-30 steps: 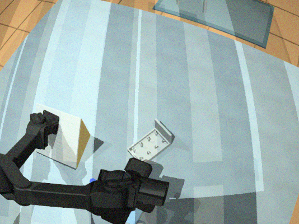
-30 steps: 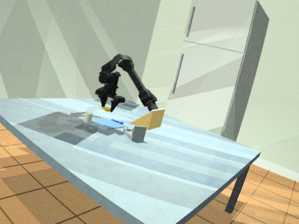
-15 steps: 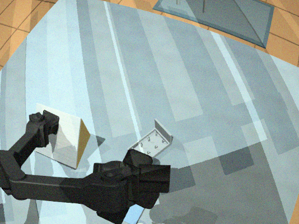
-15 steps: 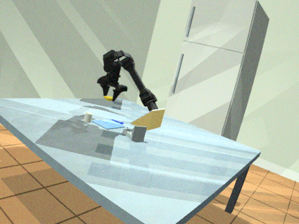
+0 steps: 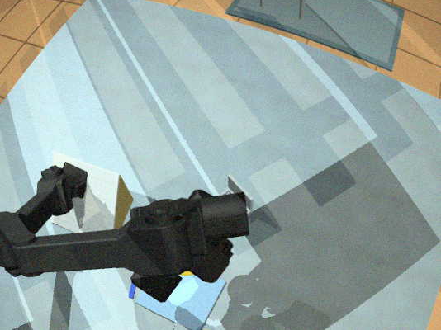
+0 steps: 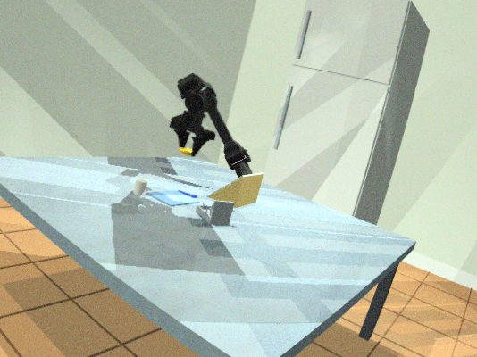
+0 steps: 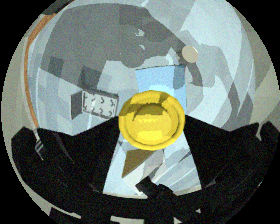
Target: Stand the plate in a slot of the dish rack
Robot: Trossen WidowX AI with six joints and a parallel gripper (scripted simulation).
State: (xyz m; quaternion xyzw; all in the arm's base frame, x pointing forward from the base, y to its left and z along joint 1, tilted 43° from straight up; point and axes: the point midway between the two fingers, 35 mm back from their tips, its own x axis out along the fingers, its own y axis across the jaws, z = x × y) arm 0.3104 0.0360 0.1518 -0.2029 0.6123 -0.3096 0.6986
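Right now the dish rack is 160 mm below my gripper tip, 150 mm to the left of it and 10 mm behind it. Also, from my gripper tip: white cup: 160 mm below, 120 mm to the right, 70 mm ahead; light blue mat: 180 mm below, 40 mm to the right, 20 mm behind; yellow plate: 10 mm above.
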